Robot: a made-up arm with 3 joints.
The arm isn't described. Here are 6 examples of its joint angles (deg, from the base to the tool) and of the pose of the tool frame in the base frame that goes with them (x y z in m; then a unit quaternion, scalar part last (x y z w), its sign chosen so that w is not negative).
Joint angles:
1: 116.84 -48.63 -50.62
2: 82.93 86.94 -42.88
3: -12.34 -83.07 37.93
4: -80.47 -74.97 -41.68
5: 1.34 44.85 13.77
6: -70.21 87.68 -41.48
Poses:
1: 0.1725 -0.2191 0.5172 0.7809 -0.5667 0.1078 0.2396
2: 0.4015 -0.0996 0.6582 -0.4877 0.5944 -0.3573 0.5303
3: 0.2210 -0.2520 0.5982 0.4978 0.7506 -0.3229 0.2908
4: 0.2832 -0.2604 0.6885 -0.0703 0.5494 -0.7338 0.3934
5: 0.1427 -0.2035 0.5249 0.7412 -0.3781 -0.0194 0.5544
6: 0.0056 -0.1023 0.5340 0.4657 -0.6503 -0.3845 0.4608
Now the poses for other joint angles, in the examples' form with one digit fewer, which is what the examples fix.
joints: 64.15 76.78 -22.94
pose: 0.363 -0.135 0.554 -0.577 0.723 -0.315 0.210
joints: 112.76 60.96 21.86
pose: 0.312 -0.204 0.668 -0.333 0.712 -0.616 0.058
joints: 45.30 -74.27 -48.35
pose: 0.086 -0.251 0.694 0.610 -0.153 -0.421 0.653
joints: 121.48 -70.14 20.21
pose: 0.184 -0.271 0.664 0.578 -0.170 0.338 0.723
